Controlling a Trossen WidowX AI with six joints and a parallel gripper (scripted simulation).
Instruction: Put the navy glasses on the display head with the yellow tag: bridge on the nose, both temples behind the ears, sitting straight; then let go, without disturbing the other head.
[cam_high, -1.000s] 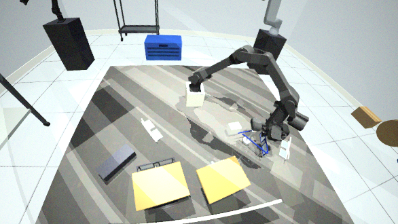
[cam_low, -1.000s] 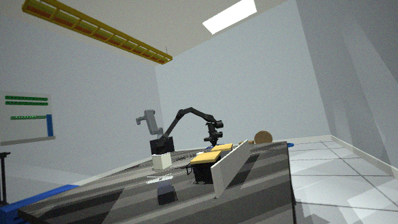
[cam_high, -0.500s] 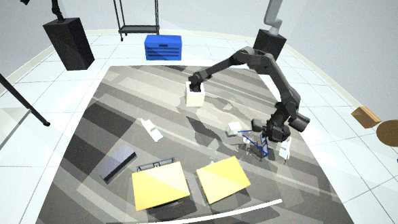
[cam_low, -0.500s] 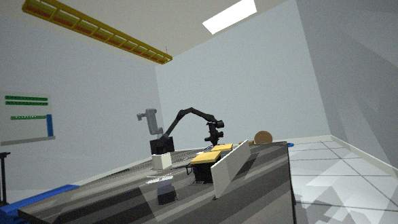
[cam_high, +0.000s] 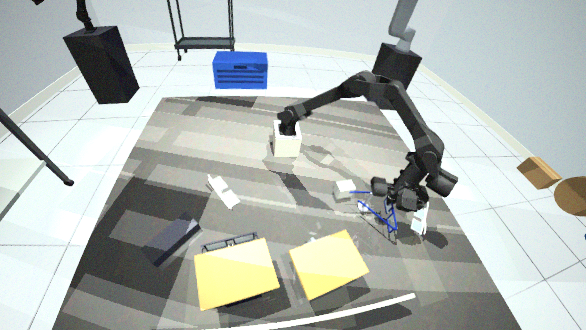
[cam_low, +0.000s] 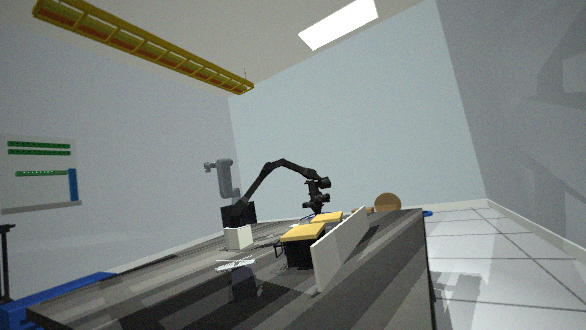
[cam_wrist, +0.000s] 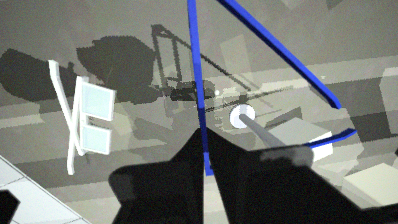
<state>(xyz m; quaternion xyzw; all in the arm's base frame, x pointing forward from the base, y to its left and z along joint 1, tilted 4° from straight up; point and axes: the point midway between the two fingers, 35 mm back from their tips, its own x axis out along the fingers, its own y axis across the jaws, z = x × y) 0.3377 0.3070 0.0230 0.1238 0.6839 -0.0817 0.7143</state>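
The grey peg is 60 mm to the right of my gripper tip, 30 mm below it and 30 mm behind it. The rest, counted from my gripper tip: dark display head 500 mm to the right, 140 mm ahead; long white board 380 mm to the right, 280 mm ahead; white block 120 mm to the right, 100 mm behind, 30 mm below.
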